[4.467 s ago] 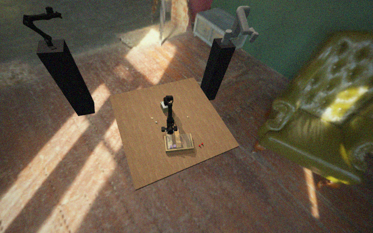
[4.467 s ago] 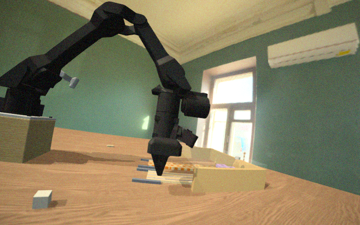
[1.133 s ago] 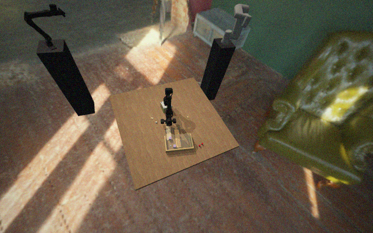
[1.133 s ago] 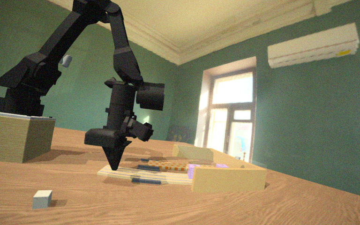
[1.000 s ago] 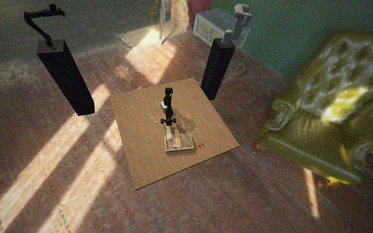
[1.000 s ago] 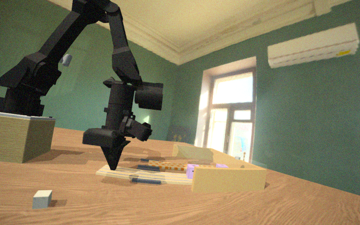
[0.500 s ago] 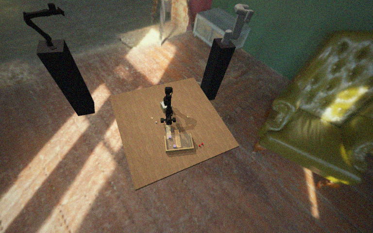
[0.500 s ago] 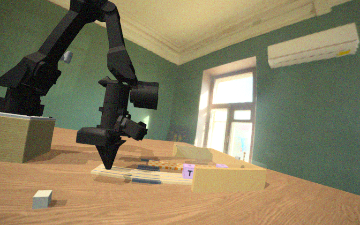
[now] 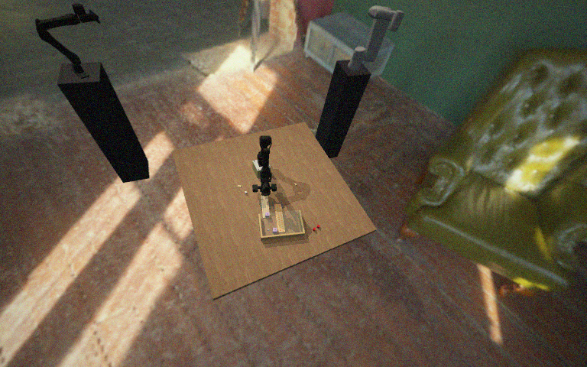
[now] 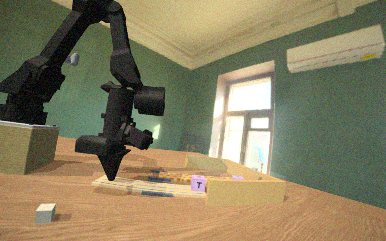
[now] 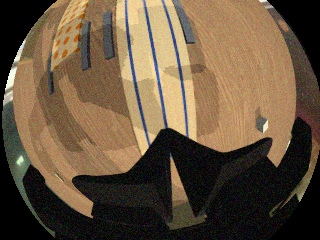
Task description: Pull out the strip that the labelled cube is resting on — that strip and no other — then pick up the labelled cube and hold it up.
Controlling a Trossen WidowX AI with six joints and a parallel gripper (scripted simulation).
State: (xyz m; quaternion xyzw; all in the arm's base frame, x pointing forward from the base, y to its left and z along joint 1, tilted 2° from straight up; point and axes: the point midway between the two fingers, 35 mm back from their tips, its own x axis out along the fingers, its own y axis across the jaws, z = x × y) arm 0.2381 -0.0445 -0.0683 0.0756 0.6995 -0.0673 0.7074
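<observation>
The blue-lined strip is 90 mm ahead of my gripper tip and 20 mm to the right of it. From my gripper tip the other things lie so: small grey cube 50 mm behind, 140 mm to the right; then orange-dotted strip 240 mm ahead, 60 mm to the left.
</observation>
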